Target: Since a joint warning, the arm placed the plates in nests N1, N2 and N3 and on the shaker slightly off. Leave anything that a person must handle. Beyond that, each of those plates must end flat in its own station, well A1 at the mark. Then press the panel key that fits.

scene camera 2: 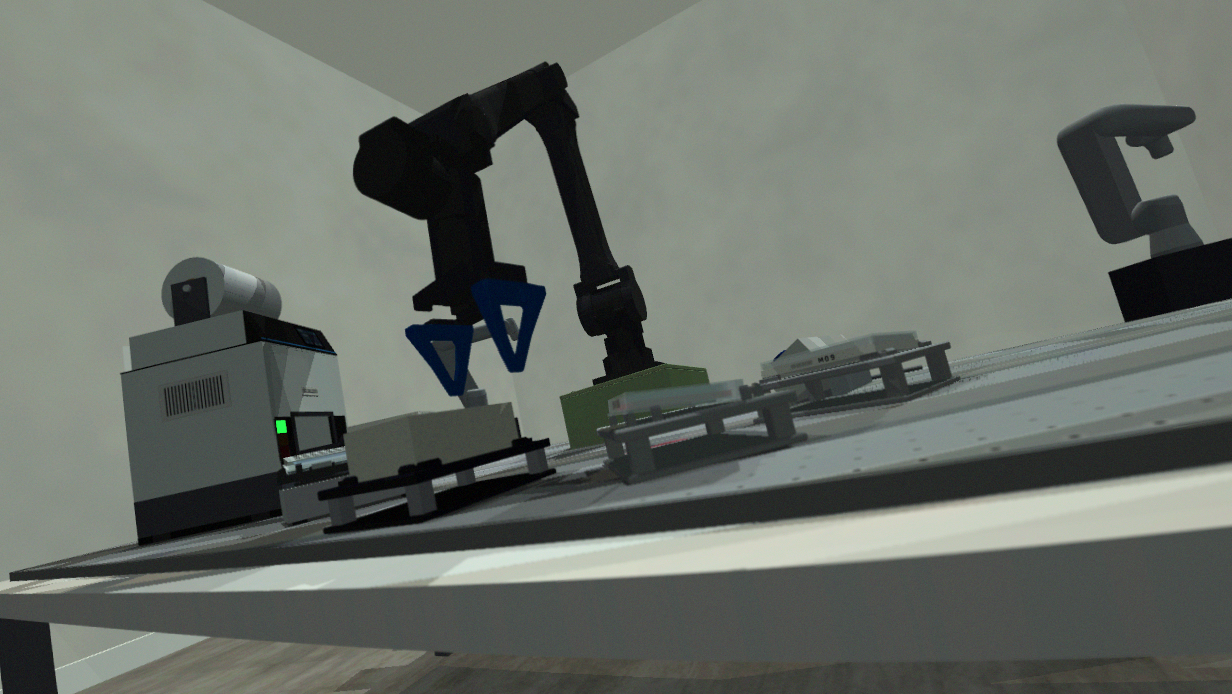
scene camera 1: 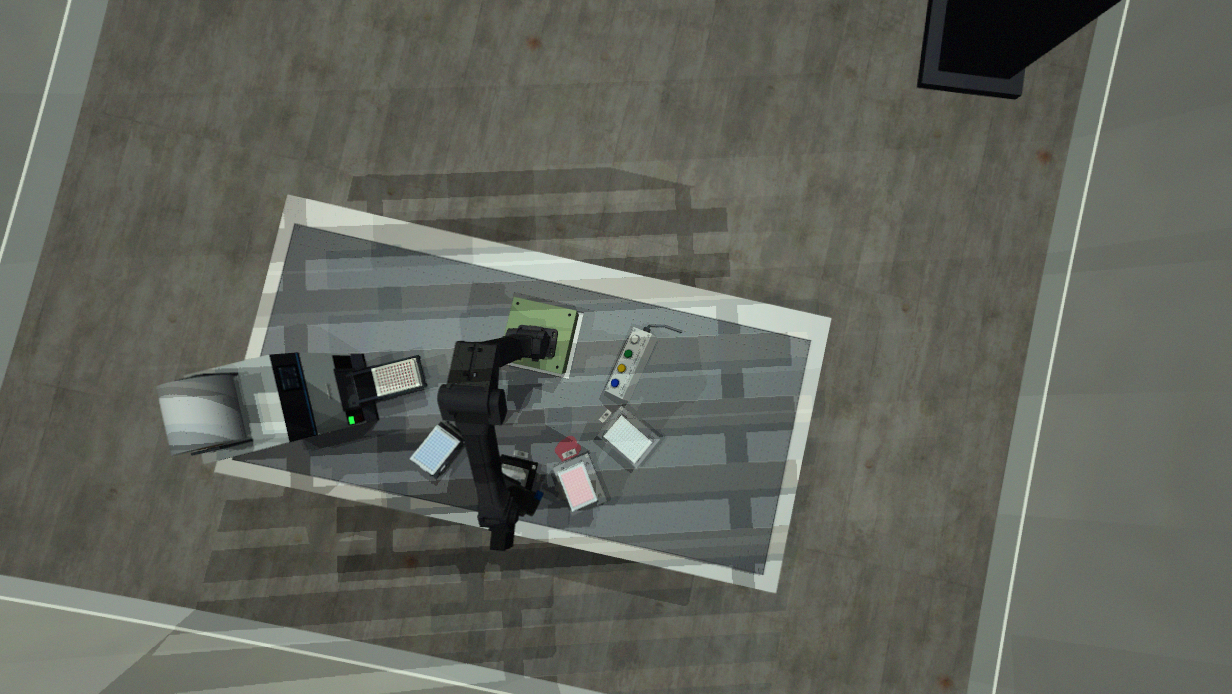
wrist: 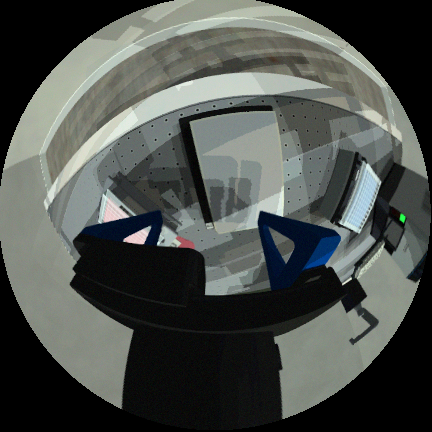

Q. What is my gripper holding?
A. Nothing.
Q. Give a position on a black-framed white plate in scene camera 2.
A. At 375, 452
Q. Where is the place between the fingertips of my gripper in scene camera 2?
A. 484, 384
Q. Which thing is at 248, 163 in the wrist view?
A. A black-framed white plate.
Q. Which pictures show the pale blue well plate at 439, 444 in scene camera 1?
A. Scene camera 2, scene camera 1 and the wrist view: all of them.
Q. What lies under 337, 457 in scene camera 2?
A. A pale blue well plate.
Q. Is my gripper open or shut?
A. Open.
